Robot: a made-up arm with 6 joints.
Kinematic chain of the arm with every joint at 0, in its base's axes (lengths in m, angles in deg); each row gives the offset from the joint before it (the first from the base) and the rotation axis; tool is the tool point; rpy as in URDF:
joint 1: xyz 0 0 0.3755 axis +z
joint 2: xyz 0 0 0 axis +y
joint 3: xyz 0.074 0 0.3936 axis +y
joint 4: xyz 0.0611 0 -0.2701 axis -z
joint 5: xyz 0 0 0 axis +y
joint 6: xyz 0.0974 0 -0.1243 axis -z
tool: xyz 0 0 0 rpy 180 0 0
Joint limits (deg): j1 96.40..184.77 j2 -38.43..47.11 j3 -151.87..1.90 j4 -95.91..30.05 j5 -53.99..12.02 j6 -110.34..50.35
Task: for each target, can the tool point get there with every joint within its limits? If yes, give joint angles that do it. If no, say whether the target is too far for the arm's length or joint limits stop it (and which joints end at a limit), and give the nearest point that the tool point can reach.
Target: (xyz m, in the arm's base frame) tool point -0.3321 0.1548 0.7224
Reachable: yes | joints 159.14 -18.71 -43.56 16.11 1.13 -66.07
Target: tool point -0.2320 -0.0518 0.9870
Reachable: yes | joints 160.34 -18.37 -84.73 -54.57 -42.16 35.95
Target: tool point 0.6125 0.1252 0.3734
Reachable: no: joint limits stop it (at a limit: joint 1, joint 3, joint 4) | nearest point 0.0435 0.2609 0.3660 | short by 0.585 m
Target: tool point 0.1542 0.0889 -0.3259
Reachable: no: joint limits stop it (at a limit: joint 1, joint 2, joint 4, joint 5) | nearest point 0.0102 0.2207 0.1770 | short by 0.539 m
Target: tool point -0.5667 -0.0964 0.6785
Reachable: yes | joints 175.74 23.39 -86.36 -64.87 -37.11 -68.81
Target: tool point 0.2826 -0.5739 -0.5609
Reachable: no: too far | nearest point -0.1475 -0.0929 0.2196 | short by 1.013 m
